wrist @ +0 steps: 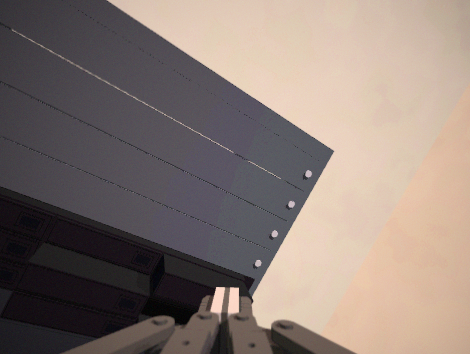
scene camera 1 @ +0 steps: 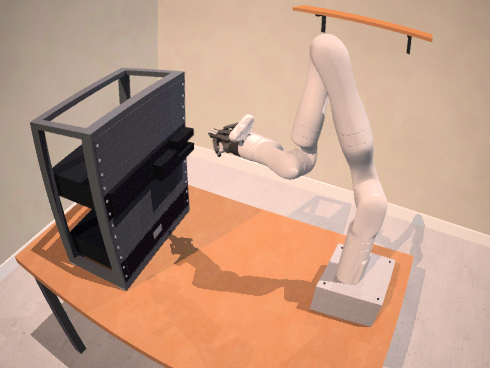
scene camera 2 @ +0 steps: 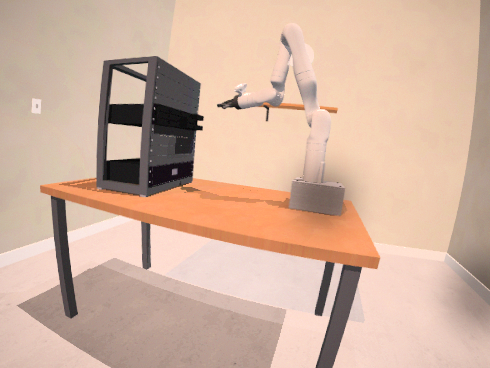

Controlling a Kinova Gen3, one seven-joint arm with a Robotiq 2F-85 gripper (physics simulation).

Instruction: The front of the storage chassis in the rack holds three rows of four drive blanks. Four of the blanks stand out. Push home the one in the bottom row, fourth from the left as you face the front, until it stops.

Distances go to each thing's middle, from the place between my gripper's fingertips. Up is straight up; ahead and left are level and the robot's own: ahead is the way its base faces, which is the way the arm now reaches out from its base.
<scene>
My gripper is now 25 cm short of the grey rack (scene camera 1: pixel 131 169), 20 cm to the right of it and 15 cm above it.
</scene>
